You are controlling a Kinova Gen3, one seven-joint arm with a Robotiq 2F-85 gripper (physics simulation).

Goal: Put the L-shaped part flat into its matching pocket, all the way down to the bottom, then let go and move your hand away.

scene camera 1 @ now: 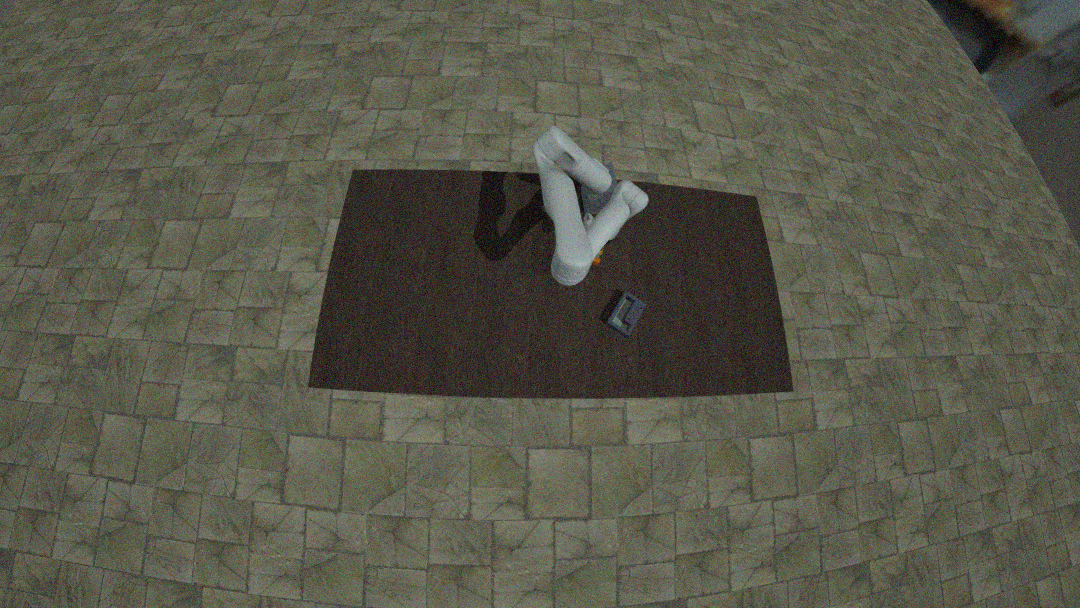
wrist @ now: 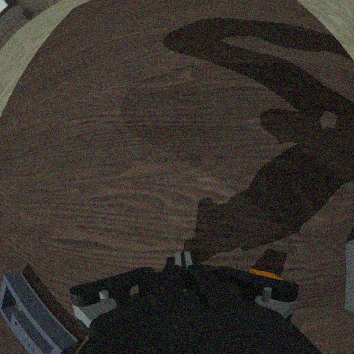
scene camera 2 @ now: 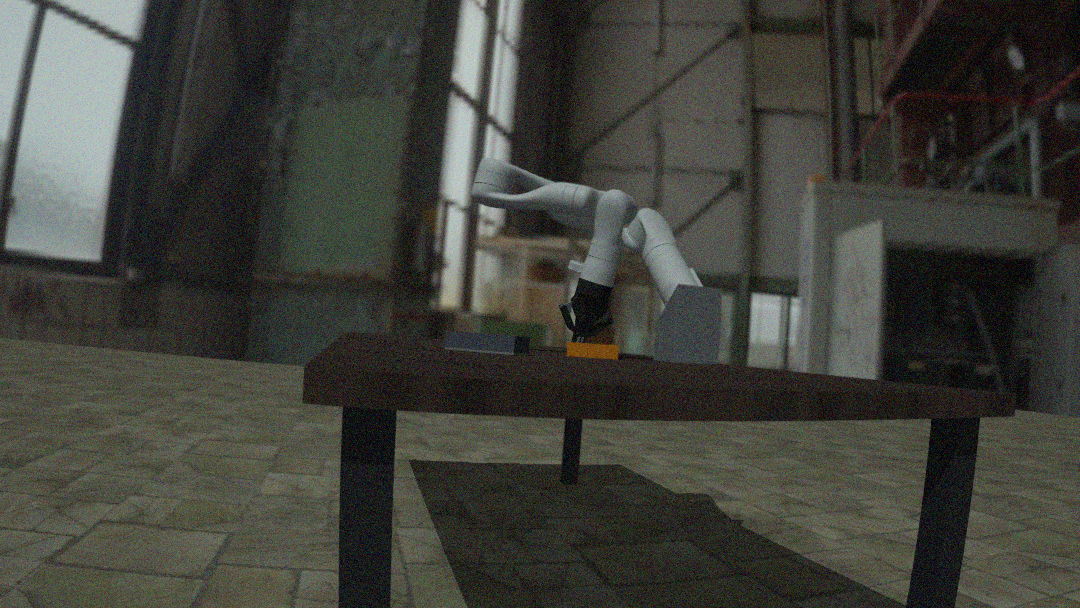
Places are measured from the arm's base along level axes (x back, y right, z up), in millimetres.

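Where they show: gripper, fingertip midpoint: [wrist: 181, 260] [scene camera 2: 575, 351]; arm's base, origin of the base link: [scene camera 1: 600, 182] [scene camera 2: 687, 306].
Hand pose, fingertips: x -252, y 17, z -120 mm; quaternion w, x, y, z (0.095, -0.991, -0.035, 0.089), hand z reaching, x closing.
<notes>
Things, the pixels of their centre, and the offset from my fingertips. "spot": a spot on its surface instead.
- orange L-shaped part, body centre: [scene camera 2: 592, 350] [scene camera 1: 594, 249] dz +6, dx +31, dy -28 mm
- orange part, surface spot: [wrist: 266, 274] spot: dz +10, dx +79, dy -8 mm
- blue-grey block, body centre: [wrist: 30, 323] [scene camera 2: 487, 343] [scene camera 1: 625, 314] dz +9, dx -210, dy -156 mm
The orange L-shaped part [scene camera 1: 597, 258] [scene camera 2: 592, 351] lies low on the table. In scene camera 1 the arm covers most of it. In the wrist view a strip of the orange part [wrist: 266, 274] shows behind the right finger linkage; the gripper body hides the rest. My gripper [scene camera 2: 578, 338] [wrist: 181, 260] is shut with nothing between its fingertips. In scene camera 2 its tips are low, at about the part's upper edge; whether they touch it I cannot tell. The blue-grey block [scene camera 1: 635, 311] [scene camera 2: 483, 342] [wrist: 42, 312] with the L-shaped pocket sits apart from the part; its pocket looks empty.
The dark brown table [scene camera 1: 423, 324] [scene camera 2: 680, 392] [wrist: 100, 150] carries the part and the block. The grey robot base [scene camera 2: 687, 324] [wrist: 350, 275] stands beyond the part, on the opposite side from the block. The arm's shadow falls across the table.
</notes>
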